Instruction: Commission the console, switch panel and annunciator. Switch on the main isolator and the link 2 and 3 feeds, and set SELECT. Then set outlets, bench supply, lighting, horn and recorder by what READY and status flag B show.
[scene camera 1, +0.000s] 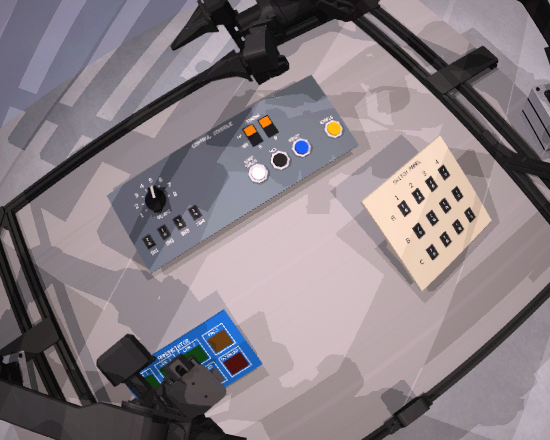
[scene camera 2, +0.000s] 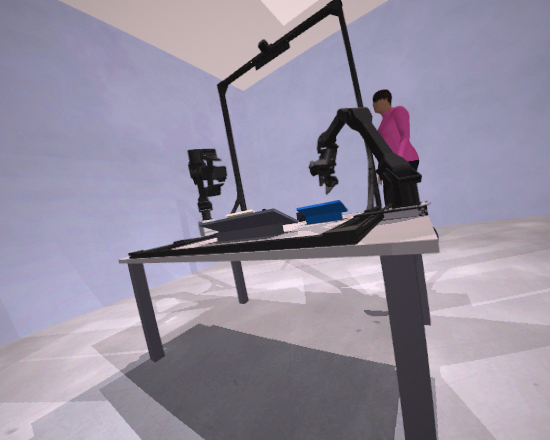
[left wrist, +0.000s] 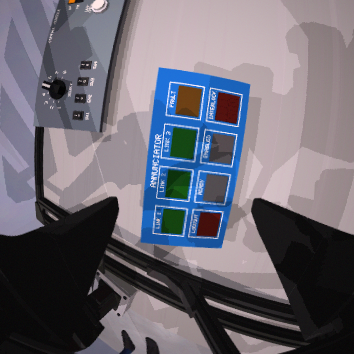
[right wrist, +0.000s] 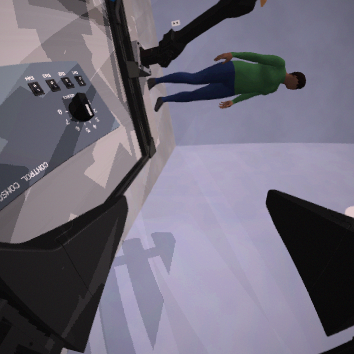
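Note:
The grey control console has its black SELECT knob pointing near 5. Both status flags show orange in their upper halves. The cream switch panel lies at the right in scene camera 1; its rocker positions are too small to read. The blue annunciator shows dull green LINK windows, grey READY and ENABLED, brown FAULT, dark red INTERLOCK and LOCKOUT. My left gripper is open above the annunciator. My right gripper is open beyond the console's far edge.
Black frame rails border the table. White, black, blue and yellow buttons sit on the console. Four-post-like overhead frame parts rise behind. A person in pink and one in green stand away from the table.

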